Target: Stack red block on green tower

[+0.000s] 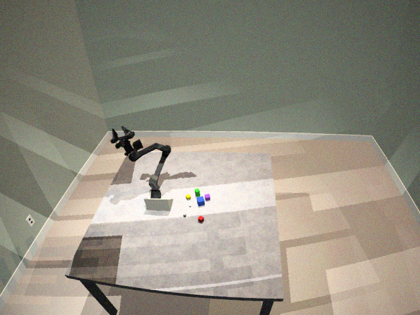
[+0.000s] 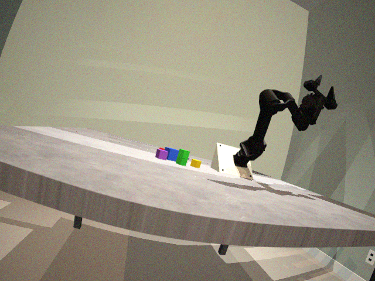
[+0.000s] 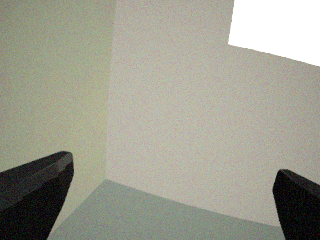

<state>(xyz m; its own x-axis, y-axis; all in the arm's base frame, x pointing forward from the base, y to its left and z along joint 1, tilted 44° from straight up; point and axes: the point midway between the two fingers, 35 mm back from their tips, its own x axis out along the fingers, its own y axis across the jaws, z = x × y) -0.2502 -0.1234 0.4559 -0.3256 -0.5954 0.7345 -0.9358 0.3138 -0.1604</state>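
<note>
The red block is 570 mm ahead of my gripper tip, 380 mm to the right of it and 510 mm below it. The rest, counted from my gripper tip: purple block 600 mm ahead, 180 mm to the right, 510 mm below; then blue block 560 mm ahead, 220 mm to the right, 500 mm below; then yellow block 460 mm ahead, 170 mm to the right, 510 mm below.
</note>
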